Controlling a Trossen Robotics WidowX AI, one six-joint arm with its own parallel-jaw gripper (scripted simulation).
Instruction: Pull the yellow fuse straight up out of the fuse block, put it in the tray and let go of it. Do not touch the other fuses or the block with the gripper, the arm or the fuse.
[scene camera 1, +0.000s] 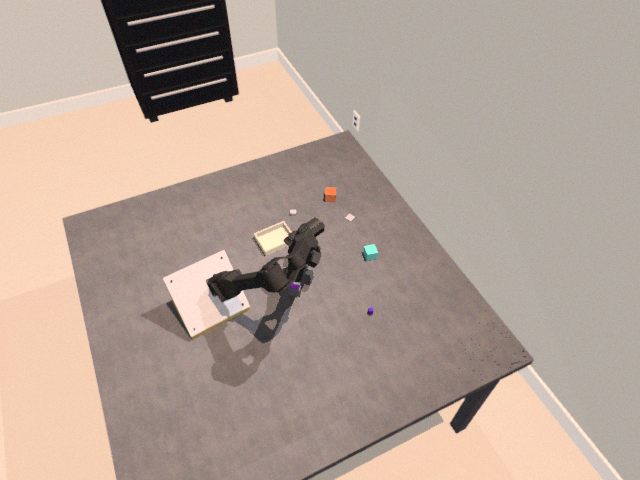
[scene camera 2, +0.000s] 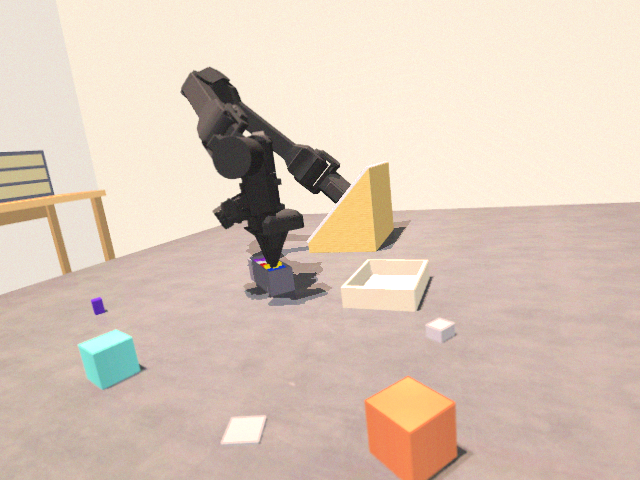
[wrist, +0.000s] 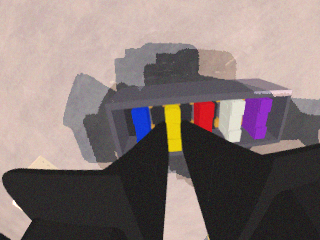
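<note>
My own gripper (scene camera 2: 272, 266) is in sight, and the wrist view (wrist: 173, 127) has the gripper too. There is a cyan cube (scene camera 2: 108, 359), though in the wrist view that cube is out of frame. I can also see a cream tray (scene camera 1: 270, 240), and with it a purple fuse (wrist: 256, 110) and a white fuse (wrist: 231, 111).
</note>
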